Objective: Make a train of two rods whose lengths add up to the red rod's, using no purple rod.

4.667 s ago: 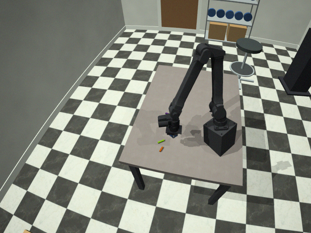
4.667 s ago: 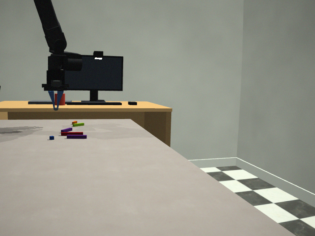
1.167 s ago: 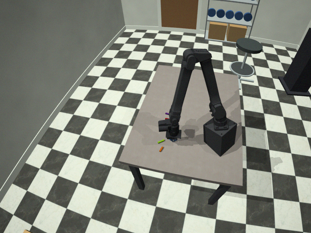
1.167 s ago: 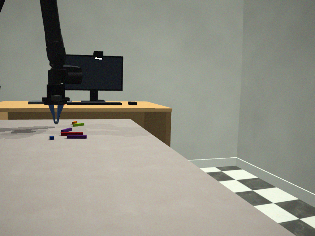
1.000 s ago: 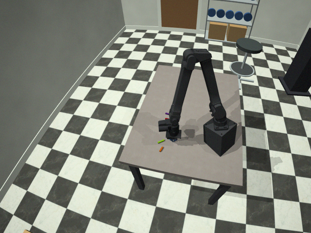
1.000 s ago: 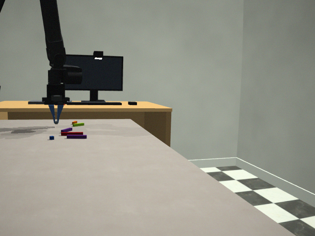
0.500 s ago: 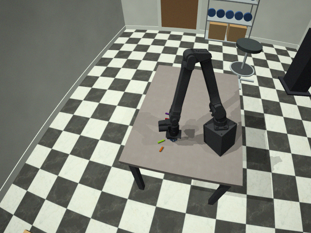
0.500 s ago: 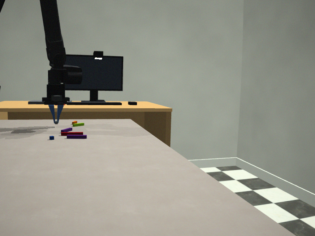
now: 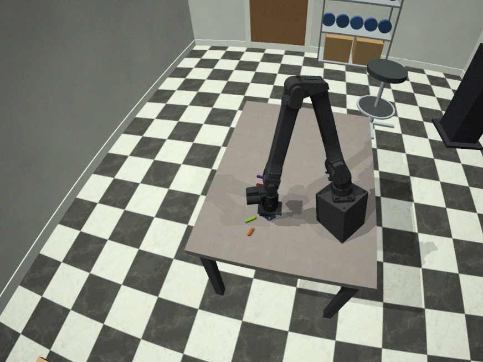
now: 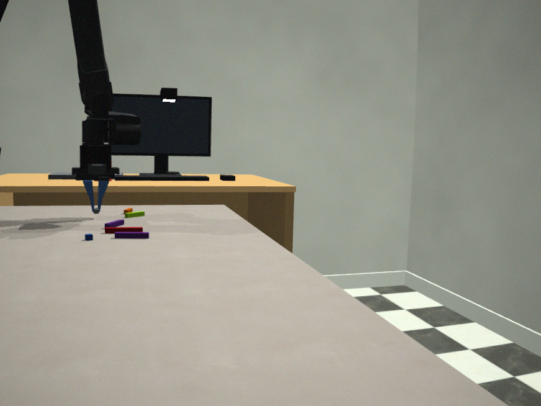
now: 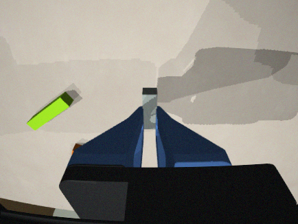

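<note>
My gripper is now 80 mm short of the orange rod, 70 mm to the right of it and 20 mm above it. Also, from my hand: grey rod 10 mm to the right; lime rod 90 mm ahead, 20 mm below; purple rod 30 mm ahead, 120 mm to the right, 20 mm below.
</note>
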